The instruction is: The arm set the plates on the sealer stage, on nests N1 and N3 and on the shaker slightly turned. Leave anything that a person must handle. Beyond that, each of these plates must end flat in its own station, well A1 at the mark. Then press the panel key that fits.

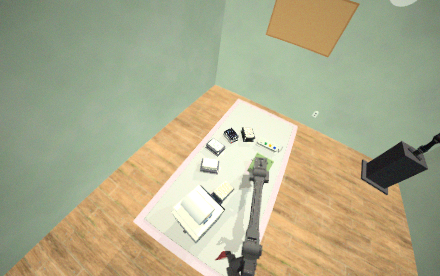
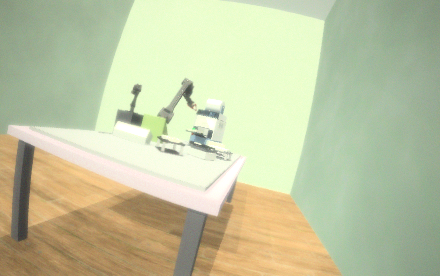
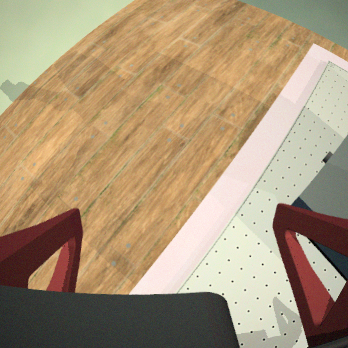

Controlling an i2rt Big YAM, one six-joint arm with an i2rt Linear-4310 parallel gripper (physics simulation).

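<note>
My gripper is open and empty, raised near the table end beside the sealer. The sealer is a large white machine; a pale plate lies on its stage. A white-topped plate and another white-topped plate sit on stations along one long side. A dark plate with small dots and a cream-topped plate stand farther along. The key panel has coloured keys. Station names, A1 marks and small turns are too small to tell.
The arm's base stands by a green pad near the table's long edge. The pink table rim borders the perforated top. A dark pedestal with another arm stands on the floor off the table.
</note>
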